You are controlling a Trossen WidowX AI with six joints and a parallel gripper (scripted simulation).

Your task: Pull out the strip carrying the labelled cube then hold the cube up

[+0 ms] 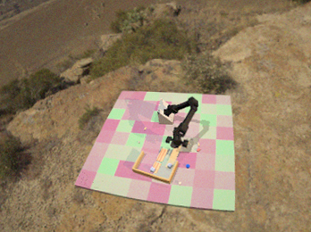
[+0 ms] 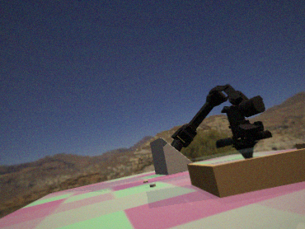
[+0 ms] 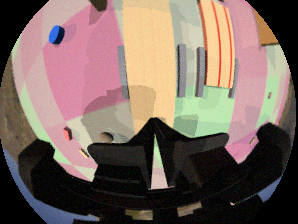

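Now: gripper tip 9 cm short of the tan strip and 3 cm to the left of it. Round my gripper tip: blue piece (19 cm ahead, 9 cm to the left).
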